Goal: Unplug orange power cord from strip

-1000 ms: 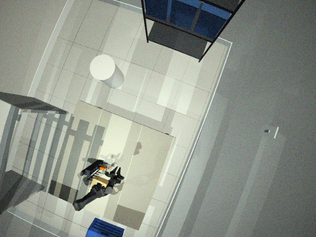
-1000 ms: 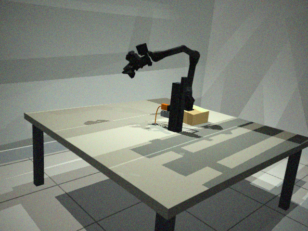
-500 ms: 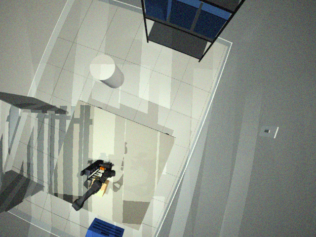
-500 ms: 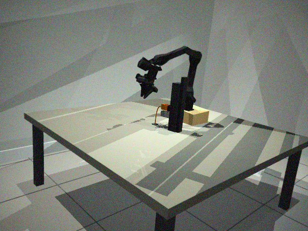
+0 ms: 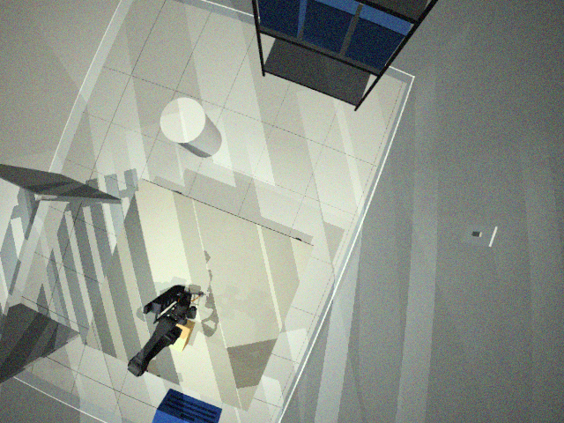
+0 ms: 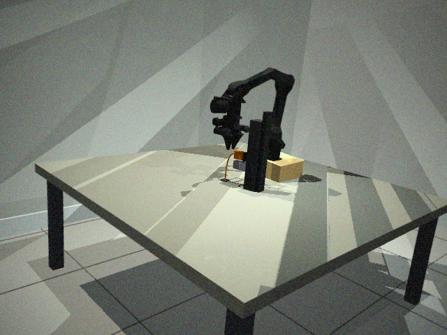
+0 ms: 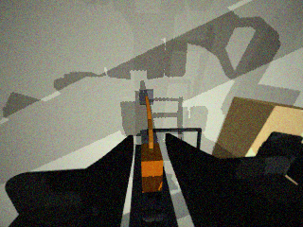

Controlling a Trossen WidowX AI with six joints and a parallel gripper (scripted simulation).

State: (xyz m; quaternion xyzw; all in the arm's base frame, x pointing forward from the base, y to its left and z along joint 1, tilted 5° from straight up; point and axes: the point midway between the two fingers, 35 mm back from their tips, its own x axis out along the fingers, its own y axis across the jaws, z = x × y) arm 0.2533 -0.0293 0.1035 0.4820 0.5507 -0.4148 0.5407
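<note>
Right now the orange plug is 2 cm behind my gripper tip, 7 cm to the left of it and 1 cm below it.
</note>
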